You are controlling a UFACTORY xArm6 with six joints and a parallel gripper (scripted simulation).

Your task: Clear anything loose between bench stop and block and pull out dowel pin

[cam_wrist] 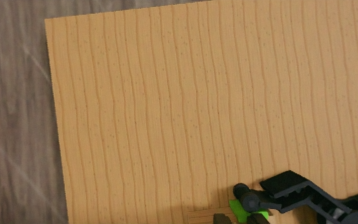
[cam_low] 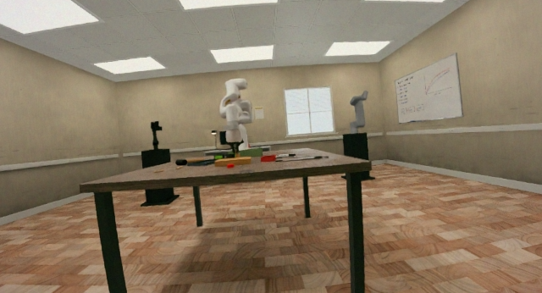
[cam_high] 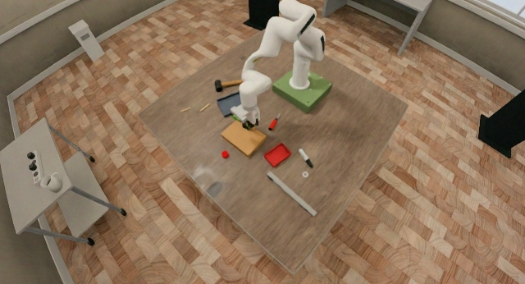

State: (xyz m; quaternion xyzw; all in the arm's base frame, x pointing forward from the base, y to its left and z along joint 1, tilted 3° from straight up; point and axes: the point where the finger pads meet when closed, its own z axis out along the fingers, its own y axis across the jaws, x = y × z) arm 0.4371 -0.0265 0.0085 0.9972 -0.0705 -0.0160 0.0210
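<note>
The dowel pin lies 20 mm below my hand. Also, from my hand: tan bench board: 60 mm ahead, 10 mm to the right, 60 mm below; red cap: 200 mm ahead, 20 mm to the right, 70 mm below; small wooden block: 40 mm below.
</note>
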